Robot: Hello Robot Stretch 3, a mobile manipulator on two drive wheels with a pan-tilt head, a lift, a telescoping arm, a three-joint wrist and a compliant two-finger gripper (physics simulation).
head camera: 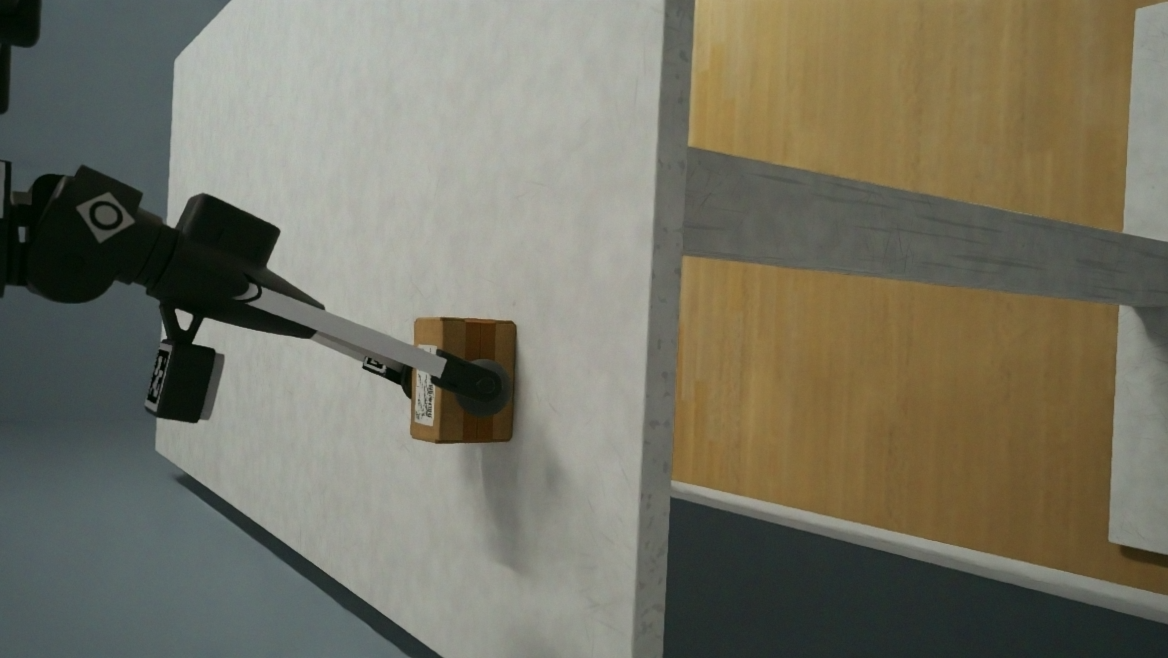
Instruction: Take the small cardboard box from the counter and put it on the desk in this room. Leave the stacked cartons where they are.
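Places are measured from the robot's base along level axes (x ahead, y left, z up), in millimetres.
Pixels of known places: gripper, between the fingertips: [471, 390].
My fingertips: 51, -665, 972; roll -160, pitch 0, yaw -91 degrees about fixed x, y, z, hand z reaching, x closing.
Note:
Ahead of a thing's pixels: the offset from my fingertips to its middle, as dx, dy, dz. "spot": to the spot under its first point. Level surfaces: height alone.
The small cardboard box @(-8, +1, +8) [450, 425], brown with darker tape and a white label, sits level on the pale desk top @(dz -22) [408, 163], in from its right-hand edge in the view. My gripper [445, 384] is open around the box. The nearer finger's round pad overlaps the box's taped face in the view, and the other finger shows at its label side, partly hidden behind the box. Whether the pads still touch the box cannot be told. The stacked cartons and the counter are not identifiable in this view.
A grey desk leg @(spot: -153, +66, -347) [858, 228] runs from the desk edge toward the right. Beyond it are the wooden floor @(dz -972) [899, 392], a pale slab [1144, 425] at the far right, a white baseboard [899, 543] and a dark wall [817, 604].

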